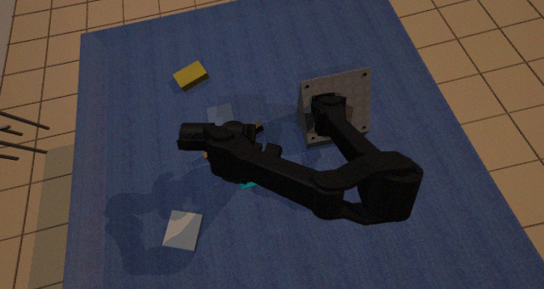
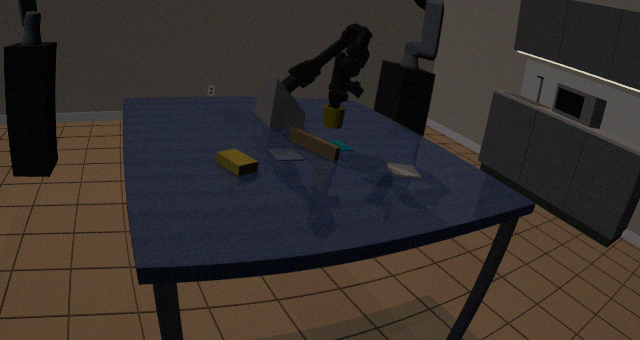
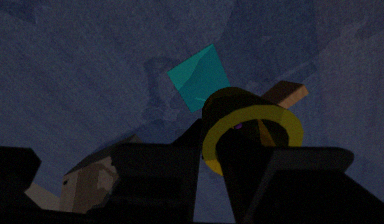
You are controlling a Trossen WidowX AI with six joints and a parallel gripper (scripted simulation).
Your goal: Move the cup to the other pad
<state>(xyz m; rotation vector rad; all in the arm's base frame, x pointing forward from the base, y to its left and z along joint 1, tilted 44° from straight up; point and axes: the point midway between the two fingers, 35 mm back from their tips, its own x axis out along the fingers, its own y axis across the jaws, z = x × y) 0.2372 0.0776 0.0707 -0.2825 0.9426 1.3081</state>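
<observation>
My gripper tip is now 1 cm short of the teal patch, 2 cm to the right of it and 12 cm above it. Also, from my gripper tip: yellow cup (2 cm ahead, 1 cm to the right); pale blue pad (10 cm ahead, 19 cm to the right, 12 cm below); long wooden bar (5 cm ahead, 8 cm to the right, 10 cm below).
</observation>
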